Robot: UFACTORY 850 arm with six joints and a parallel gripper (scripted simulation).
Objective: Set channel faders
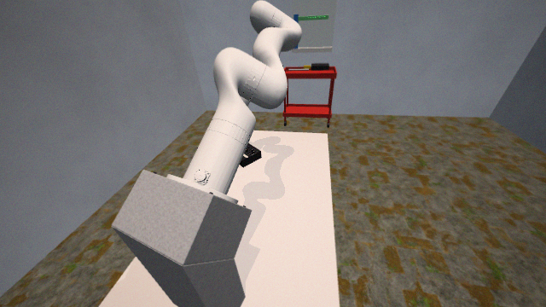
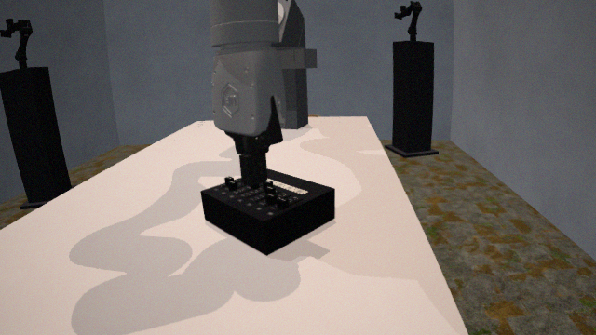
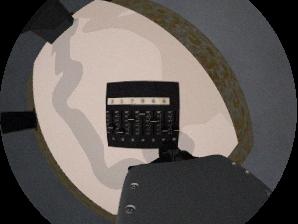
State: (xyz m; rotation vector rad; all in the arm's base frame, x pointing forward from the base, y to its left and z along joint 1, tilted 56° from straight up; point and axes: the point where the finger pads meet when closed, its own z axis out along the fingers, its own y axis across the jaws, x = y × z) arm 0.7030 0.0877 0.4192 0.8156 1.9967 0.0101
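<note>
Right now my hand is 11 cm past the fader cap, 3 cm to the left of it and 5 cm above it.
</note>
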